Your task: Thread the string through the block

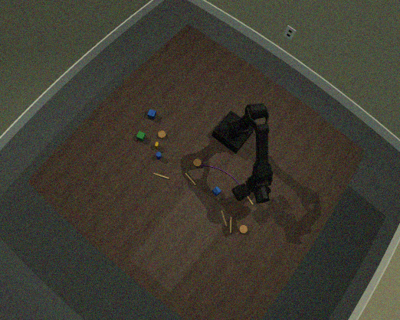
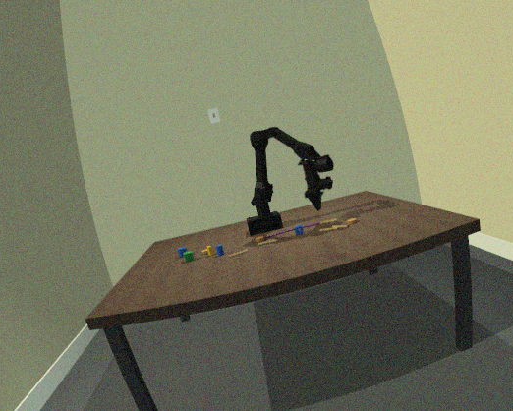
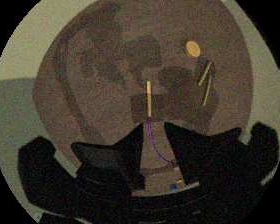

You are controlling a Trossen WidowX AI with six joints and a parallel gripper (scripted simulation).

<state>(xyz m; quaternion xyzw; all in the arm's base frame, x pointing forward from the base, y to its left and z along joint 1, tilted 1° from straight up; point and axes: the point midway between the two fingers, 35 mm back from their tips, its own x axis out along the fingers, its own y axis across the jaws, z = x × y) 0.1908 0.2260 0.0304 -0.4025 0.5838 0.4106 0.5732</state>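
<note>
My gripper tip is now 1 cm short of the thin stick, 1 cm to the right of it and 6 cm above it. Round my gripper tip: green cube (11 cm ahead, 57 cm to the right, 4 cm below); then round wooden button (3 cm ahead, 27 cm to the right, 5 cm below); then yellow block (10 cm ahead, 48 cm to the right, 4 cm below).
</note>
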